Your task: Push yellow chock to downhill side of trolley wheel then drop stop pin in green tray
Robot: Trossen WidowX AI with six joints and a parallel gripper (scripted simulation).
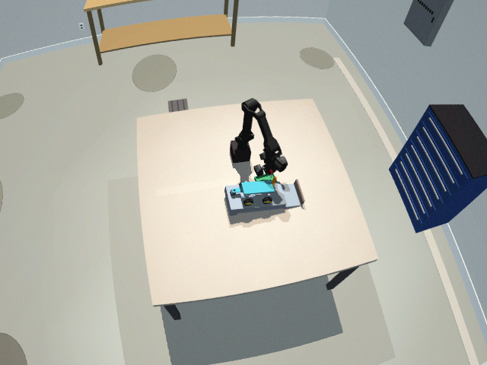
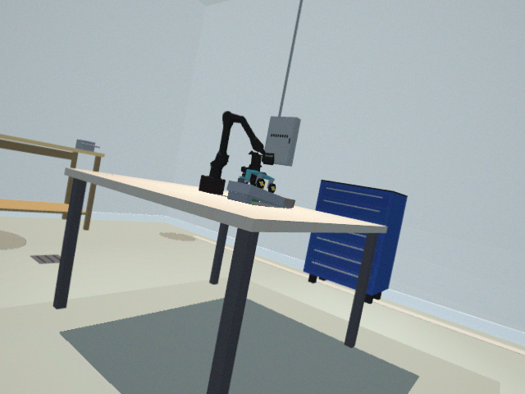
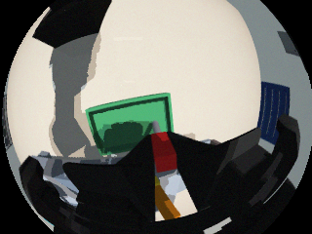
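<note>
The green tray is 2 cm to the right of my gripper tip and 7 cm below it. Round my gripper tip: yellow chock (7 cm ahead, 3 cm to the right, 2 cm above); then grey ramp (12 cm ahead, 13 cm to the right, 2 cm below); then red-headed stop pin (right at my gripper tip).
</note>
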